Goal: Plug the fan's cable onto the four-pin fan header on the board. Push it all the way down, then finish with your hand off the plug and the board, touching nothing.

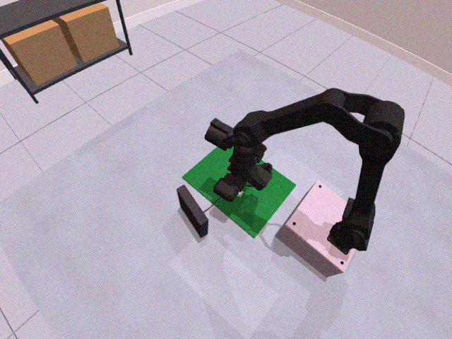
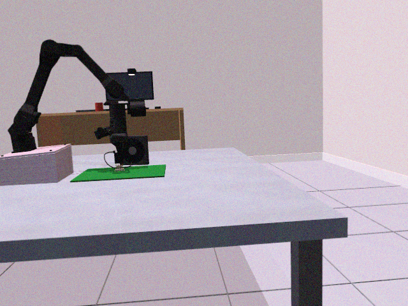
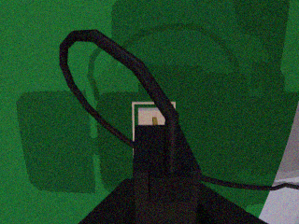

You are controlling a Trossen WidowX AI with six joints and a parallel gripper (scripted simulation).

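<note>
The green board is 6 cm below my gripper tip, 4 cm to the right of it and 1 cm ahead of it. The rest, counted from my gripper tip: black fan: 15 cm to the left, 3 cm ahead, 2 cm above; black plug: 1 cm behind, 1 cm above.
</note>
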